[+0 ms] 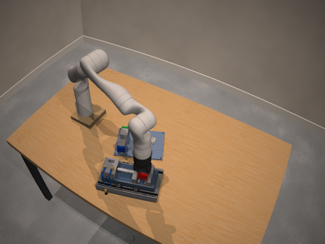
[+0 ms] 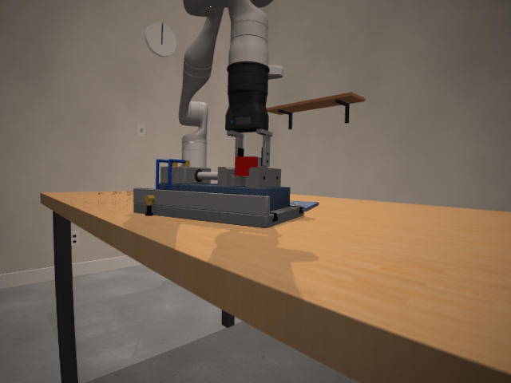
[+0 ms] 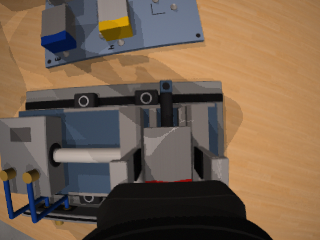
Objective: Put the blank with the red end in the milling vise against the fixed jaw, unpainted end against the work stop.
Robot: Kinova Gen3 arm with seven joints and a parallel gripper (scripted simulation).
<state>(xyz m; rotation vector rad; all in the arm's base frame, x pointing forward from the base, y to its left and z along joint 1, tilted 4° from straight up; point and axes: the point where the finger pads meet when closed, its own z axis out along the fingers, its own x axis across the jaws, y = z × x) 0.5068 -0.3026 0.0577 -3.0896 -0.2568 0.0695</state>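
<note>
Right now my hand is 2 cm above the red-ended blank. The rest, counted from my hand: fixed jaw 4 cm below, 3 cm ahead, 1 cm to the left; then moving jaw 4 cm below, 4 cm behind, 1 cm to the right; then work stop 5 cm to the left, 3 cm below, 1 cm behind.
</note>
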